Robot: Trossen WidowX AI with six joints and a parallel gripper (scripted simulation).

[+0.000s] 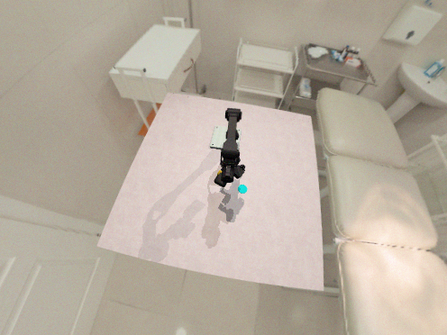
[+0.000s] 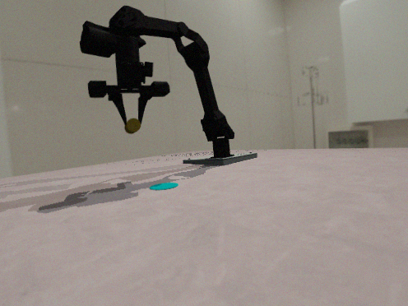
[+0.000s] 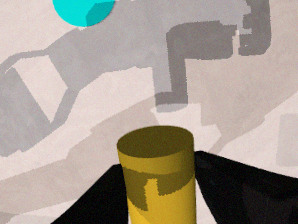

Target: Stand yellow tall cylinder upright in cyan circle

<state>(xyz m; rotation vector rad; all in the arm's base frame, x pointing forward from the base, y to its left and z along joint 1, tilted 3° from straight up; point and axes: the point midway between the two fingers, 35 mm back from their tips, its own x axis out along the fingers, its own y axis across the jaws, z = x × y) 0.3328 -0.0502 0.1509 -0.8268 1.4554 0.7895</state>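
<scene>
My gripper tip is 140 mm above the cyan circle, 110 mm to the right of it and 20 mm short of it. Round my gripper tip: yellow tall cylinder 20 mm to the right, 10 mm behind.
</scene>
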